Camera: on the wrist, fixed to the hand. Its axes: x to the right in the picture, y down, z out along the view.
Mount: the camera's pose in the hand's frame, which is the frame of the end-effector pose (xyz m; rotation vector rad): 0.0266 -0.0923 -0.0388 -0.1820 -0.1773 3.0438
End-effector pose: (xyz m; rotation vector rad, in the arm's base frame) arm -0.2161 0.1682 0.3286 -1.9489 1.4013 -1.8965
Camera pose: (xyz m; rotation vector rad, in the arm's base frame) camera -0.2040 0.2246 0.4146 0.9004 1.5906 0.1807
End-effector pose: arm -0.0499 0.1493 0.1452 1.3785 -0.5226 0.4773
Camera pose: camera 0.0295 0.1759 0.0842 0.6794 1.9546 -1.9161
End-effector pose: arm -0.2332 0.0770 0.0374 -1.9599 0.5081 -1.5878
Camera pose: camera -0.2700 0.1247 0.1217 0.2484 1.7730 0.7210
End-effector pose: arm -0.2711 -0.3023 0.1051 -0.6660 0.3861 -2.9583
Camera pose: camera -0.3143 -0.2082 0.1064 0.1167 0.5624 0.0409
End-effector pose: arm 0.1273 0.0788 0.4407 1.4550 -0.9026 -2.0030
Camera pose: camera 0.1549 0.1114 0.3463 -0.7946 -1.1280 0.3633
